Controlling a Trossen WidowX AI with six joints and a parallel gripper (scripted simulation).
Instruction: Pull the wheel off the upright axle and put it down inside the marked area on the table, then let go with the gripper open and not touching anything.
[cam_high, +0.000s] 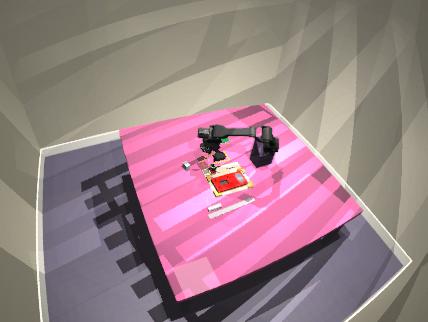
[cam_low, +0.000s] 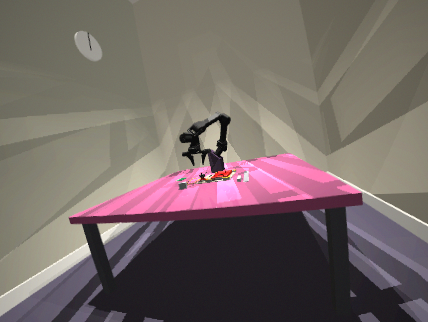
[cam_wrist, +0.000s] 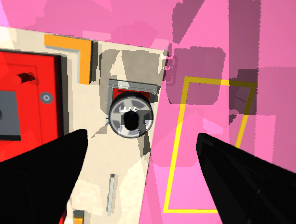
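Right now my gripper tip is 1 cm past the small wheel and 7 cm above it. Round my gripper tip: grey block: 14 cm ahead, 6 cm to the right, 9 cm below; then green patch: 18 cm behind, 28 cm to the right, 11 cm below.
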